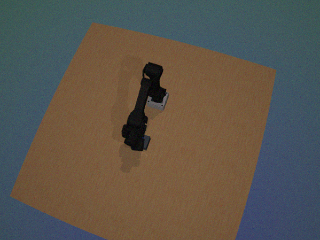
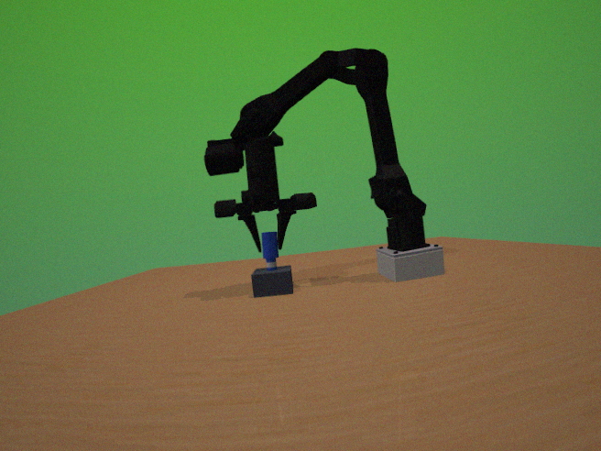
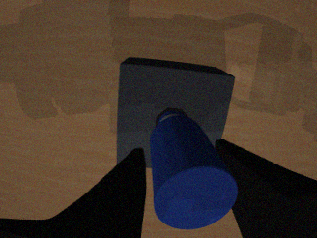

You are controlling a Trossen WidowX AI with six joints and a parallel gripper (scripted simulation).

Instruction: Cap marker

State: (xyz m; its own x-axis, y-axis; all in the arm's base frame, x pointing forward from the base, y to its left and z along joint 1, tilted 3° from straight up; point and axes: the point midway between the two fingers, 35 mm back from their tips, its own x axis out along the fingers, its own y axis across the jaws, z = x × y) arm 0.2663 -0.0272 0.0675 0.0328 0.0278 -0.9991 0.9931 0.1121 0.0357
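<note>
The blue cap lies 1 cm above my gripper tip. The rest, counted from my gripper tip: dark holder block: 6 cm below.
</note>
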